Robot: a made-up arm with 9 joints. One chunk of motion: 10 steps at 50 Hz.
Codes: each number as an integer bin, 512 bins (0 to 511) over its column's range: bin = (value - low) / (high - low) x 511, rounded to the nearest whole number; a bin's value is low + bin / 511 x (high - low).
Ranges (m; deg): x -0.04..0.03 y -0.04..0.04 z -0.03..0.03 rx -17..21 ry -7..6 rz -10..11
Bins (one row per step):
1: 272 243 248 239 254 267
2: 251 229 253 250 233 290
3: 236 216 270 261 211 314
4: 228 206 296 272 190 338
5: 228 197 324 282 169 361
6: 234 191 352 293 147 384
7: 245 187 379 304 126 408
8: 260 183 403 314 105 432
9: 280 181 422 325 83 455
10: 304 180 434 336 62 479
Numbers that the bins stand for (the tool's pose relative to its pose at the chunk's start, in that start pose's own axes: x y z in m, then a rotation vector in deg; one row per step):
1: -0.0027 -0.0020 -0.0009 0.77 -0.54 0.97
2: -0.0056 -0.0041 -0.0003 1.59 -1.07 1.92
3: -0.0077 -0.0062 0.0017 2.41 -1.63 2.90
4: -0.0088 -0.0077 0.0048 3.23 -2.17 3.89
5: -0.0088 -0.0092 0.0080 3.97 -2.70 4.84
6: -0.0079 -0.0101 0.0113 4.79 -3.26 5.78
7: -0.0064 -0.0107 0.0145 5.61 -3.79 6.77
8: -0.0044 -0.0114 0.0173 6.35 -4.33 7.75
9: -0.0016 -0.0117 0.0195 7.17 -4.89 8.70
10: 0.0016 -0.0118 0.0210 7.99 -5.42 9.68

